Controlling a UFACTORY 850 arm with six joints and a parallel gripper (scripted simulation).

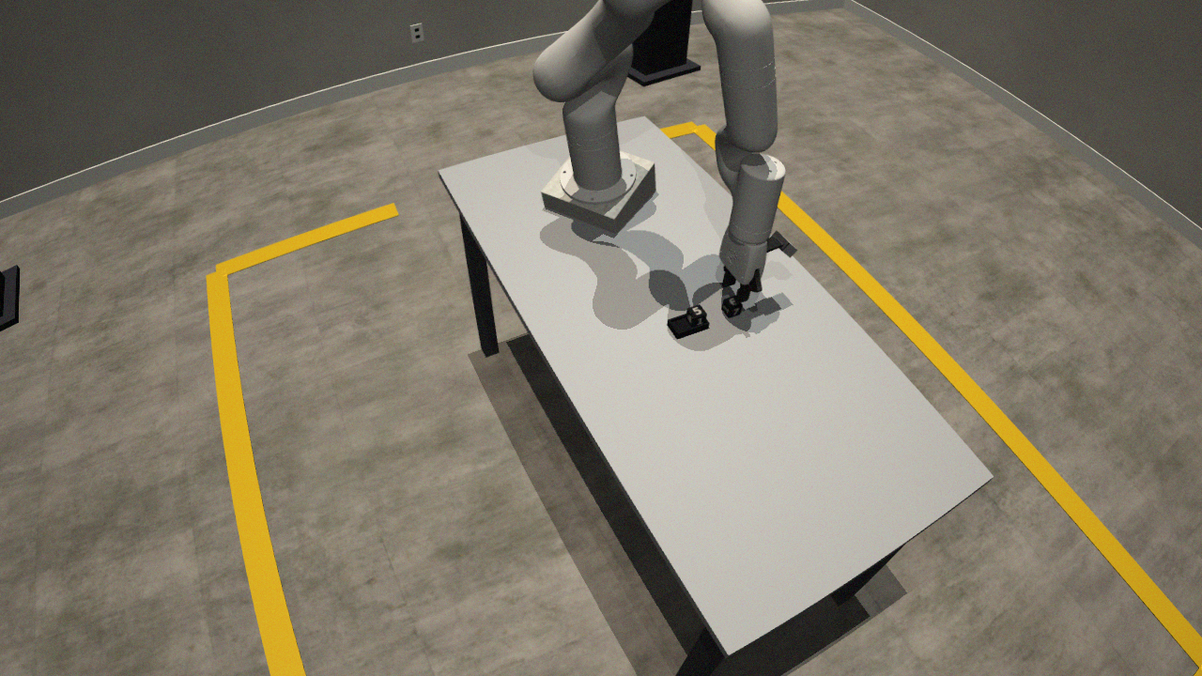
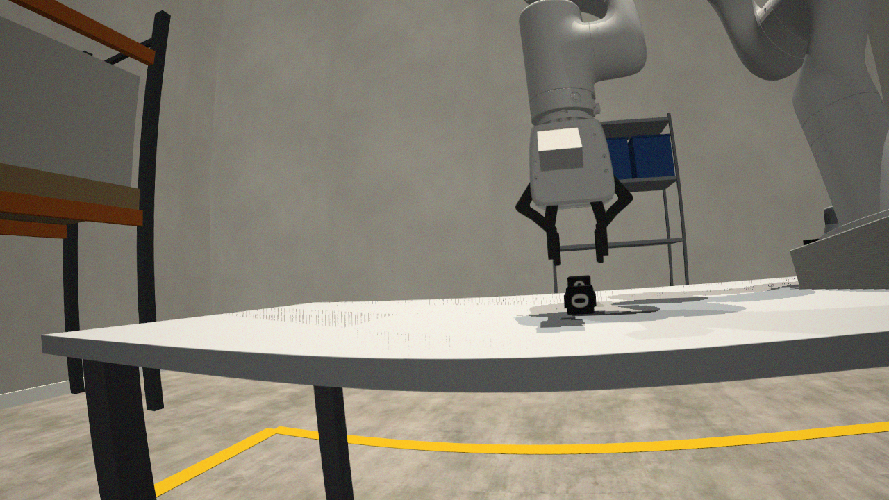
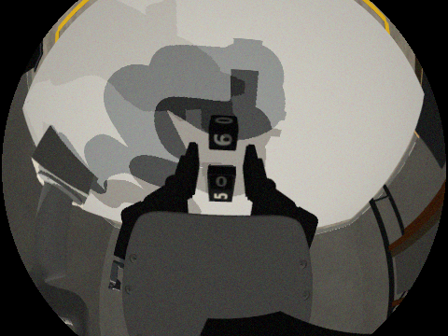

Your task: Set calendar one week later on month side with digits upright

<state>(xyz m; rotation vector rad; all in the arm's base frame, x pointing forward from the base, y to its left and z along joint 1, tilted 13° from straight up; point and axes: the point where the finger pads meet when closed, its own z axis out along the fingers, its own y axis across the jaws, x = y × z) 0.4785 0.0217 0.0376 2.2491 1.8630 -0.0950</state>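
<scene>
Right now my hand is 60 mm above the black cube. Round my hand: black tray: 110 mm to the right, 70 mm below, 20 mm behind.
</scene>
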